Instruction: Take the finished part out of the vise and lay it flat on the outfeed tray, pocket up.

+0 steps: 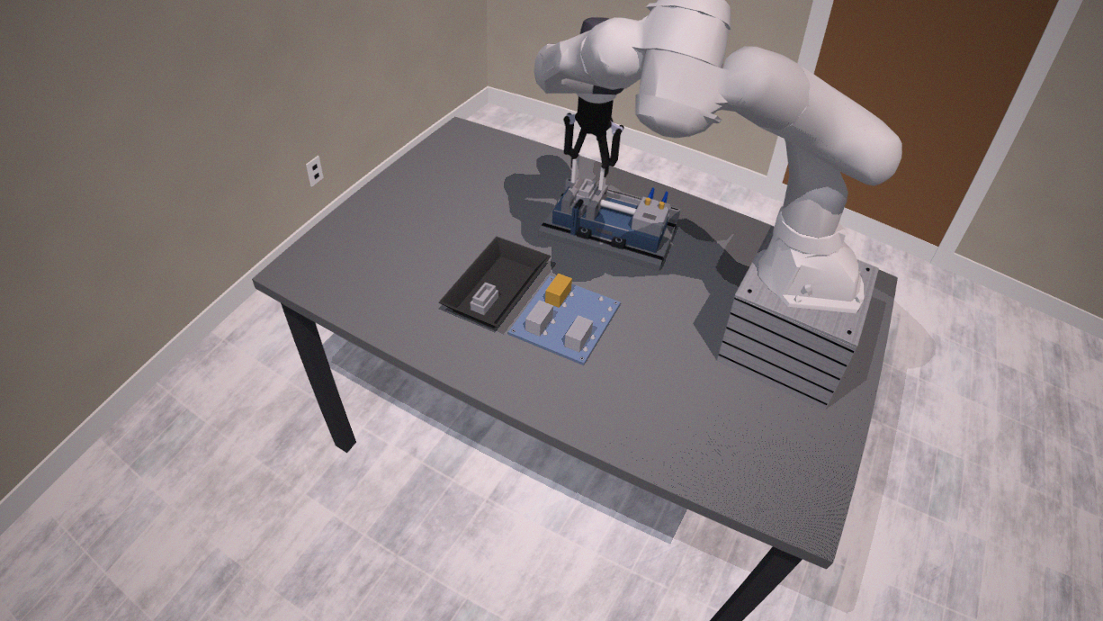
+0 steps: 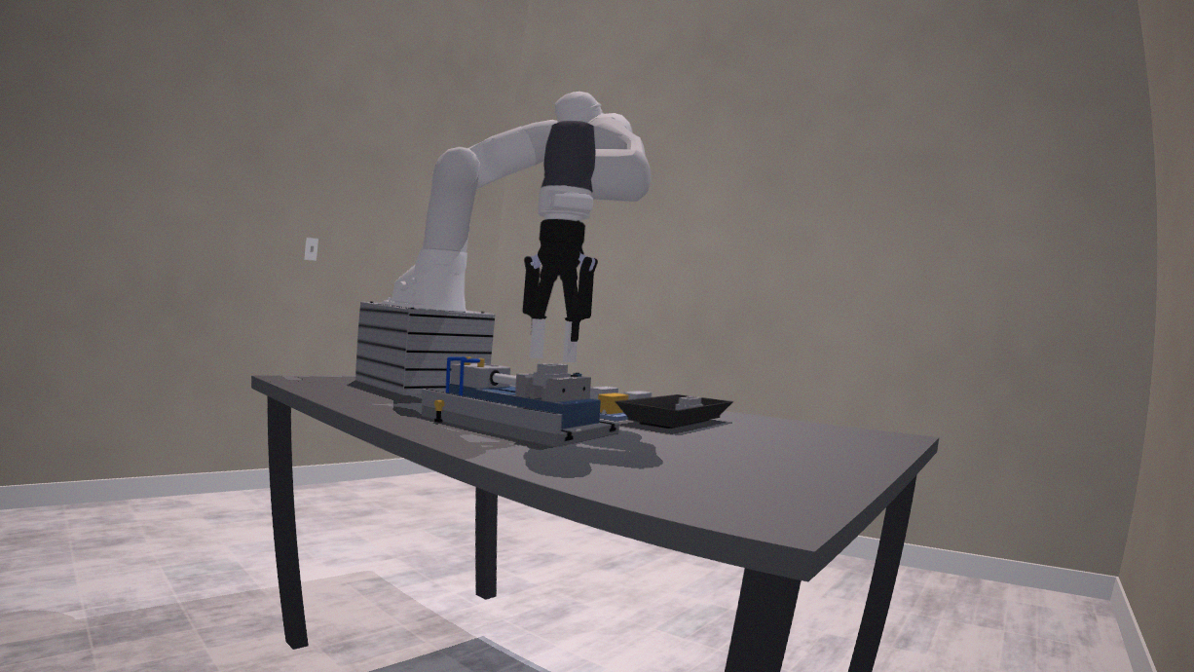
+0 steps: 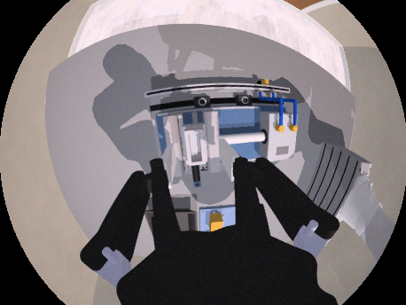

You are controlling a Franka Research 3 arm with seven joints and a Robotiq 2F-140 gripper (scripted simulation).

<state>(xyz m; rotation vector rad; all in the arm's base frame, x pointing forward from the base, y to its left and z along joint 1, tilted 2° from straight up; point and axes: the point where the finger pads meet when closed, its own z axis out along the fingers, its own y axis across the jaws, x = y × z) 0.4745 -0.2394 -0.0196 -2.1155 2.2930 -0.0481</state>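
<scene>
The blue vise is 60 mm behind my hand, 10 mm to the left of it and 110 mm below it. From my hand the other things lie so: yellow block 10 mm behind, 270 mm to the left, 130 mm below; grey rail 70 mm behind, 90 mm to the right, 120 mm below; blue plate 40 mm behind, 320 mm to the left, 150 mm below.
</scene>
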